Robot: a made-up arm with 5 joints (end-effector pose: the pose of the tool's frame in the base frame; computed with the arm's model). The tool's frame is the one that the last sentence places.
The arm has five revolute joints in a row. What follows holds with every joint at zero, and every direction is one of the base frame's. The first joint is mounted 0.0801 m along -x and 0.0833 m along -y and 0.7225 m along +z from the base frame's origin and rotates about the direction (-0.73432, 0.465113, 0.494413). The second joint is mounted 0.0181 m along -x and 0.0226 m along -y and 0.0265 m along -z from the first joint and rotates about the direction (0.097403, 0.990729, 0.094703). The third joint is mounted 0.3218 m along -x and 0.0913 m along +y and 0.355 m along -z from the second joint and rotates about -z. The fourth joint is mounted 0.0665 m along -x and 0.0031 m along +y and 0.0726 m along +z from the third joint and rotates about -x. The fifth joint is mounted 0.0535 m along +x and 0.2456 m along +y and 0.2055 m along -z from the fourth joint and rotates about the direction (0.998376, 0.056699, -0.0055). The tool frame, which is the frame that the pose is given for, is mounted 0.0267 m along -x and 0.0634 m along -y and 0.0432 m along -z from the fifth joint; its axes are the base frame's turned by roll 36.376, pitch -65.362 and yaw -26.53 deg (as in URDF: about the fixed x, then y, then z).
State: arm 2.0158 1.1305 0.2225 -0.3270 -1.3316
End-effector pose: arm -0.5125 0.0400 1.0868 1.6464 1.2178 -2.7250
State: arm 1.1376 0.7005 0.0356 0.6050 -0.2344
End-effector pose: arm -0.6653 -0.3905 0.9754 -0.3945 0.5838 1.2285
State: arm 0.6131 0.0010 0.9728 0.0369 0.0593
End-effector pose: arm -0.4619 -0.2214 0.2279 -0.7412 -1.1878 0.1685
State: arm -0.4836 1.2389 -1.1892 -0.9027 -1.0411
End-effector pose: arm -0.6098 -0.0623 1.0619 1.7503 -0.4512 -0.0743
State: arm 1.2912 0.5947 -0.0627 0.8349 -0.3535
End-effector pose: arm -0.5624 -0.4736 1.0291 -0.1793 0.7087 1.8090
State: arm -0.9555 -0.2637 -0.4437 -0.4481 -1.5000
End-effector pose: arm -0.0576 0.5387 0.5074 -2.6597 -1.1536 2.2258
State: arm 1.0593 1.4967 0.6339 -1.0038 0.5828
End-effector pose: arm -0.4654 0.1815 0.8119 -0.3627 -0.7017 -0.9751
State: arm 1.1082 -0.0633 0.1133 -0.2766 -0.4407
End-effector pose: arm -0.6139 -0.3850 0.4767 -0.5509 -0.4319 1.0372
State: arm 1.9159 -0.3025 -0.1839 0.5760 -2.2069
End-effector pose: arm -0.3101 -0.7420 0.8677 0.1397 0.6601 -1.9546
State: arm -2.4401 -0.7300 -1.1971 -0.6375 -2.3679
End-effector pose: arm 0.3984 0.1860 1.1477 -3.1067 -1.2236 1.0771
